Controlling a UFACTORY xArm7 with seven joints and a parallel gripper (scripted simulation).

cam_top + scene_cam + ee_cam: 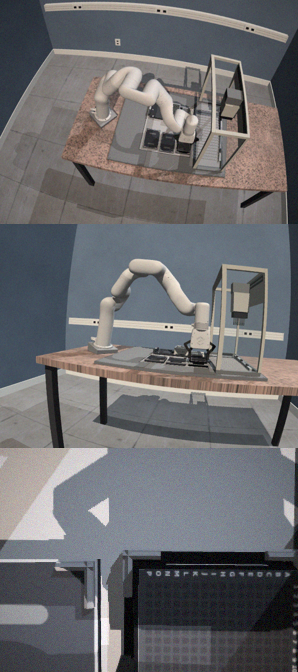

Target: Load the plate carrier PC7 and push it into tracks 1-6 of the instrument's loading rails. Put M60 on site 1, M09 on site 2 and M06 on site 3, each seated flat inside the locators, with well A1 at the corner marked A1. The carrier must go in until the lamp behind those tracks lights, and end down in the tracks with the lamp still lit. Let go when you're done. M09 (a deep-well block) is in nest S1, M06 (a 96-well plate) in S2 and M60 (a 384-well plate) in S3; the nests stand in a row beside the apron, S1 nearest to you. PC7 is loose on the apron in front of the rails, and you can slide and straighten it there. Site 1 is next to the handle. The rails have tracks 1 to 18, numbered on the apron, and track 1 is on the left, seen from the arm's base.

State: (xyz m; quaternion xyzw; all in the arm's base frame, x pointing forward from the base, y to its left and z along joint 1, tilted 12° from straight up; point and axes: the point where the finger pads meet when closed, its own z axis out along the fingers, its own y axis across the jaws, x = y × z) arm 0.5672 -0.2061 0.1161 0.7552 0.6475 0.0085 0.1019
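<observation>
Right now the dark 384-well plate M60 is 1 cm below my hand. From my hand the other things lie so: nest S2: 11 cm behind, 1 cm to the left, 2 cm below; nest S3: 2 cm below; nest S1: 22 cm behind, 4 cm to the left, 2 cm below.
</observation>
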